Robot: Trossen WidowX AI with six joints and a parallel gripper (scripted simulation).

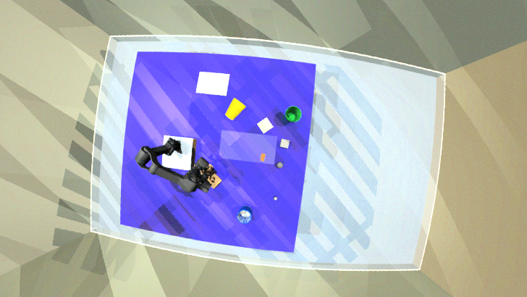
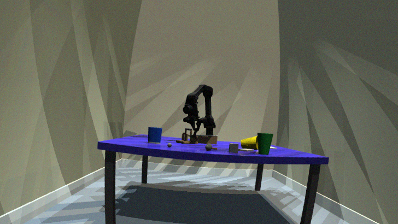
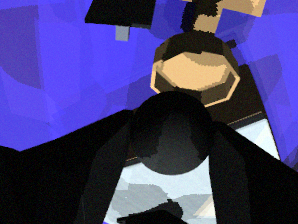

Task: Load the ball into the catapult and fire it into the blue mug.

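My gripper tip is now 40 mm short of the wooden catapult, 30 mm to the left of it and 50 mm above it. Round my gripper tip: orange block 400 mm ahead, 90 mm to the left, 90 mm below; then catapult frame 50 mm ahead, 60 mm to the right, 20 mm below; then black ball 10 mm above.
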